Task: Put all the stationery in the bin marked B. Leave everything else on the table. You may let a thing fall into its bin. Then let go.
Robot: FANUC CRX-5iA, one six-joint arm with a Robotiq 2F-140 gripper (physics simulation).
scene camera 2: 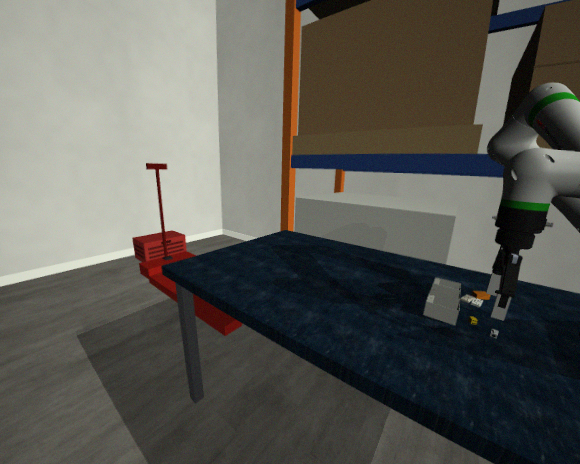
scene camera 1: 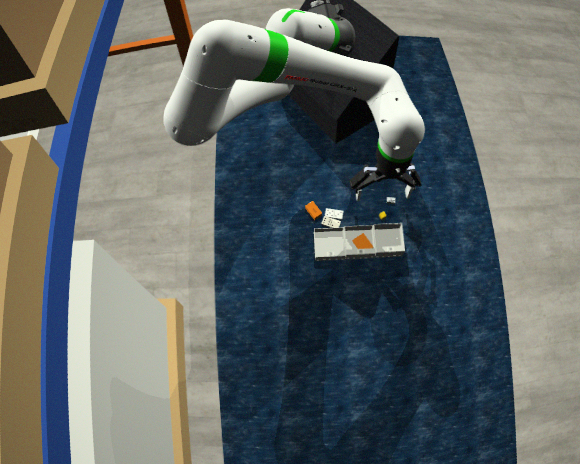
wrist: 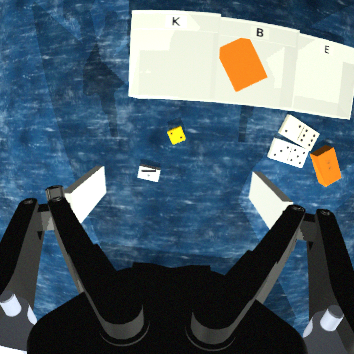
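My gripper is open and empty above the table, its fingers wide apart. A small white block with a dark slot, perhaps a sharpener, lies on the table between the finger lines in the wrist view, nearer the left finger. A flat orange pad lies in the middle bin, marked B. An orange block with small marks lies on the table, beyond the right finger in the wrist view.
A yellow die lies between the white block and the bins. Two white dominoes lie beside the orange block. Bin K and bin E flank bin B in one row.
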